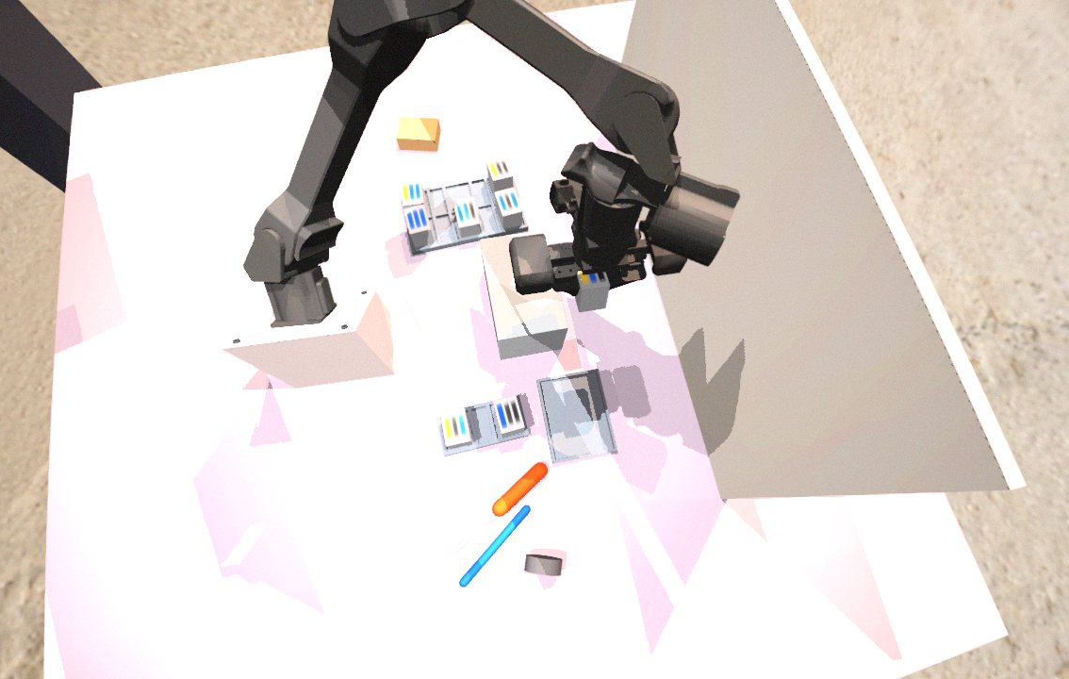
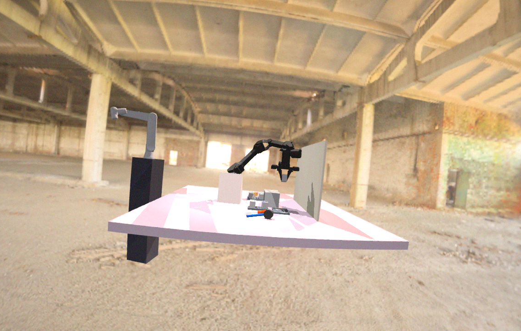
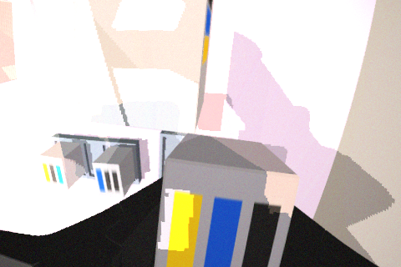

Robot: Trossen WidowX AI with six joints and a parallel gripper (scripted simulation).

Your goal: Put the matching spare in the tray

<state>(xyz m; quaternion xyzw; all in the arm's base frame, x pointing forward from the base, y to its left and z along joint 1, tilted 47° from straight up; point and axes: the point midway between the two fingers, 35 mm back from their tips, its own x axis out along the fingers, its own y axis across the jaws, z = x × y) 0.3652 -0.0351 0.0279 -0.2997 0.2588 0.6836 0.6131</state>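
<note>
The clear tray is 1 cm behind my gripper tip, 12 cm to the right of it and 18 cm below it. From my gripper tip the other things lie so: mounted unit (8 cm behind, 7 cm to the left, 14 cm below); holder (15 cm behind, 13 cm to the right, 18 cm below); beige panel (16 cm ahead, 8 cm to the left, 4 cm above).
</note>
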